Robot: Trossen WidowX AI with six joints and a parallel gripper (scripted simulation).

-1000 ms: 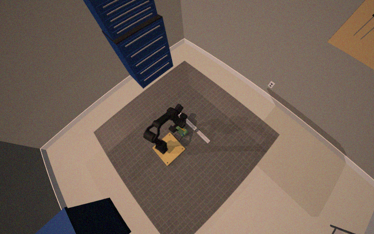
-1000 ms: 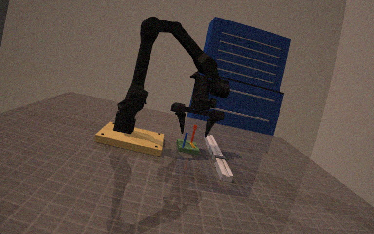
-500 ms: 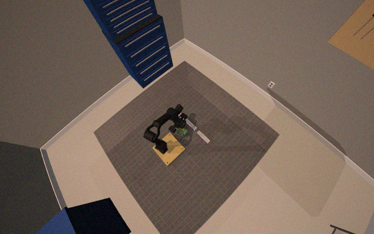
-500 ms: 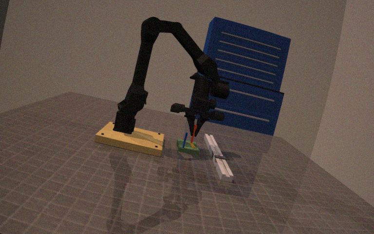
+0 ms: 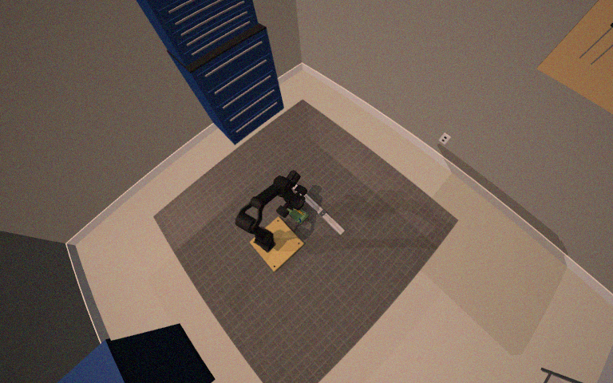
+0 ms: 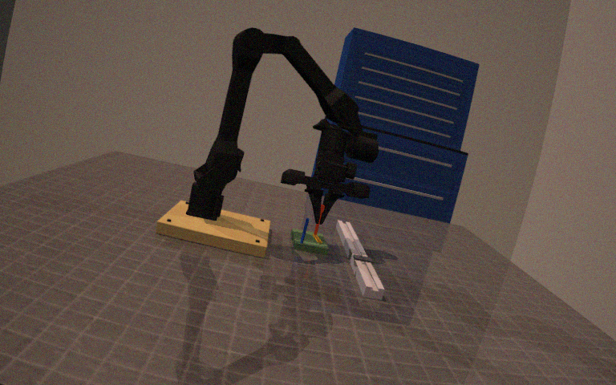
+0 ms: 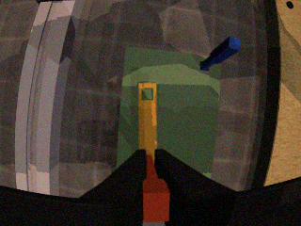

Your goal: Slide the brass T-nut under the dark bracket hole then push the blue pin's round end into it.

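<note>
My gripper tip is now 4 cm to the left of the green tray, 4 cm above it and 3 cm past it. Also, from my gripper tip: brass T-nut: 2 cm to the right; blue pin: 6 cm to the right, 4 cm behind, 2 cm below.
</note>
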